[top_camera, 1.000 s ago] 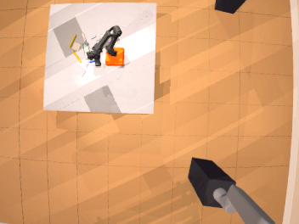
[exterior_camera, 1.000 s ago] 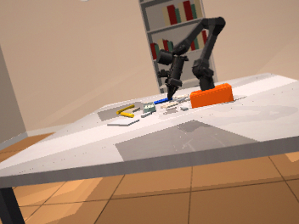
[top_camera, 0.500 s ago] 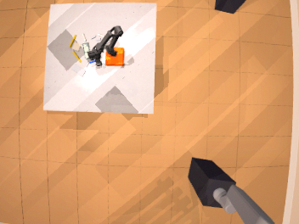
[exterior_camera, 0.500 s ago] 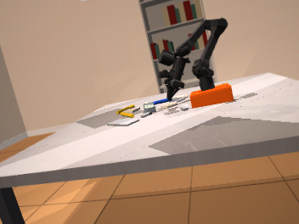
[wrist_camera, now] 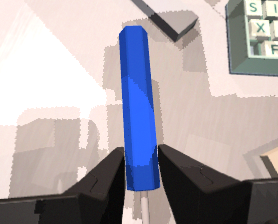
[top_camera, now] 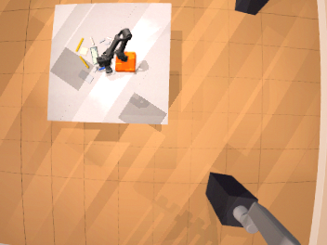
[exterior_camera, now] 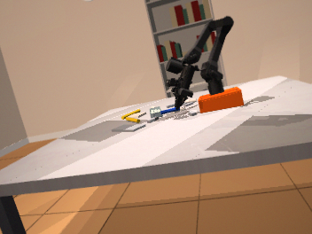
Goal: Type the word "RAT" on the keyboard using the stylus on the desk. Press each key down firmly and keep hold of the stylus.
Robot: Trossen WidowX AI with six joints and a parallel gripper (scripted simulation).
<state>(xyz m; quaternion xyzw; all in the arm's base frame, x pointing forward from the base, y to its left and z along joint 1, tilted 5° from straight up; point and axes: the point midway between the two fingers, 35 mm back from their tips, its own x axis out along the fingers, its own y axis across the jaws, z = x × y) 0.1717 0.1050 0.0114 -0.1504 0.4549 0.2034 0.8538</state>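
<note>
The blue stylus lies right at my gripper tip. From my gripper tip the other things lie so: R key 15 cm ahead, 11 cm to the right, 2 cm below; grey stylus tip 3 cm behind, 2 cm to the right; flat grey pad 20 cm ahead, 12 cm to the left, 3 cm below.
</note>
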